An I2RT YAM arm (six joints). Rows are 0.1 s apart.
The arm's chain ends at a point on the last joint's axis. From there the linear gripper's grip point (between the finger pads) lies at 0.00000 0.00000 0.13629 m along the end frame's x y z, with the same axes.
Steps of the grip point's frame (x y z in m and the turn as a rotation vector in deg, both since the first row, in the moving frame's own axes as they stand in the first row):
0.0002 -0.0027 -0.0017 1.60 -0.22 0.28
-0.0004 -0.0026 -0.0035 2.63 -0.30 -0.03
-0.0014 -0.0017 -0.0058 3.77 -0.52 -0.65
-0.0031 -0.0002 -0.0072 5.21 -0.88 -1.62
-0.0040 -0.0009 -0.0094 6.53 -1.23 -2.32
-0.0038 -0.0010 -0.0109 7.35 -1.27 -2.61
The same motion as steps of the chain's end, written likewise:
0.0007 0.0011 -0.0016 1.60 -0.22 0.28
0.0003 0.0037 -0.0034 2.63 -0.30 -0.03
-0.0001 0.0073 -0.0055 3.77 -0.52 -0.65
-0.0008 0.0121 -0.0066 5.21 -0.88 -1.62
-0.0008 0.0145 -0.0085 6.53 -1.23 -2.32
-0.0004 0.0164 -0.0097 7.35 -1.27 -2.61

